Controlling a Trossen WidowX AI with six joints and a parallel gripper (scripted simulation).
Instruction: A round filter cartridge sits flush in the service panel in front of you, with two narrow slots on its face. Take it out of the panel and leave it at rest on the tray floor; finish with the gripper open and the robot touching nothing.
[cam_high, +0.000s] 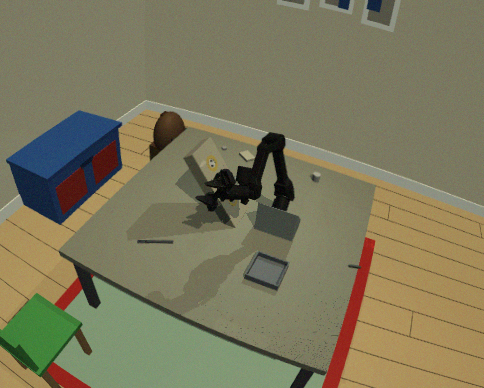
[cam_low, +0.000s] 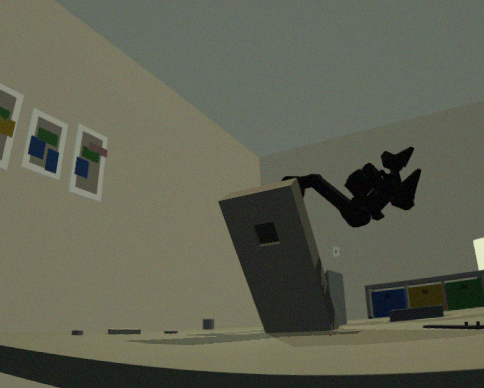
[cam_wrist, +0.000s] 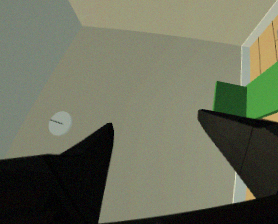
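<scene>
My gripper tip is 330 mm to the left of the white round filter cartridge, 180 mm short of it and 150 mm above it. Also, from my gripper tip: small dark piece 620 mm behind, 390 mm below, 370 mm to the right; then tan service panel 340 mm to the right, 220 mm below, 140 mm ahead; then grey tray 390 mm below, 280 mm behind, 110 mm to the right.
</scene>
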